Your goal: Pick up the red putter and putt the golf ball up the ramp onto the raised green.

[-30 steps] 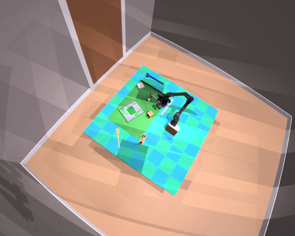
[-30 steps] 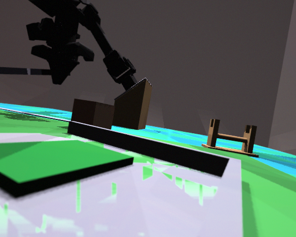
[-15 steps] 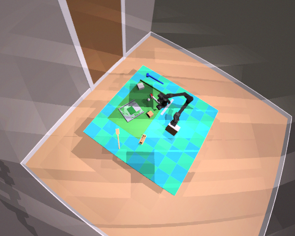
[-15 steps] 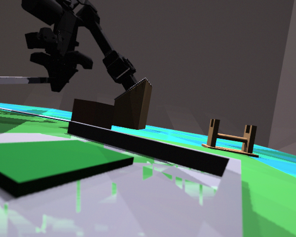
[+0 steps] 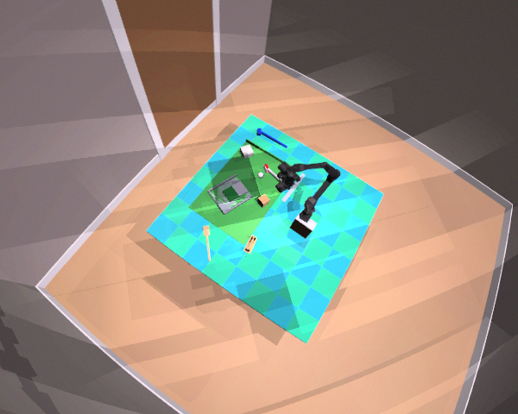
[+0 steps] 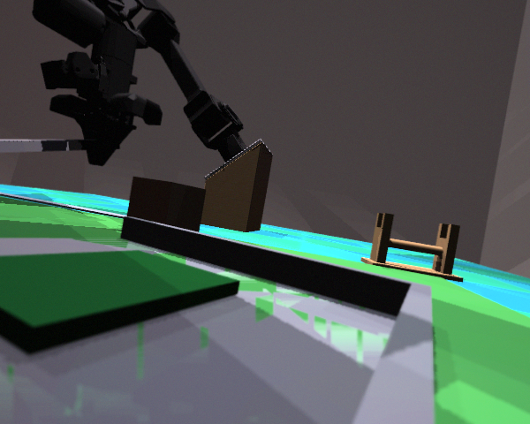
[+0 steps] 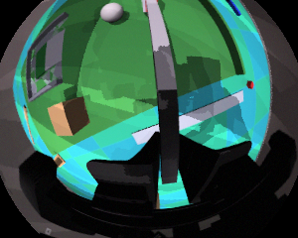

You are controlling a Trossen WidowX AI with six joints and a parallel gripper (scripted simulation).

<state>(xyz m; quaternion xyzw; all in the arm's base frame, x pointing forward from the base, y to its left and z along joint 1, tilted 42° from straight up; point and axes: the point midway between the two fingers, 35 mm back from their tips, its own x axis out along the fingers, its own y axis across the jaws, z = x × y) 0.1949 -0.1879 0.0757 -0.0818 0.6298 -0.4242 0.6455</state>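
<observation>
Right now the brown block is 10 cm ahead of my gripper tip, 15 cm to the left of it and 4 cm below it. Round my gripper tip: white block (41 cm ahead, 17 cm to the right, 5 cm below); then white golf ball (22 cm ahead, 3 cm to the right, 5 cm below); then red putter (11 cm ahead, 5 cm to the right, 1 cm below).
</observation>
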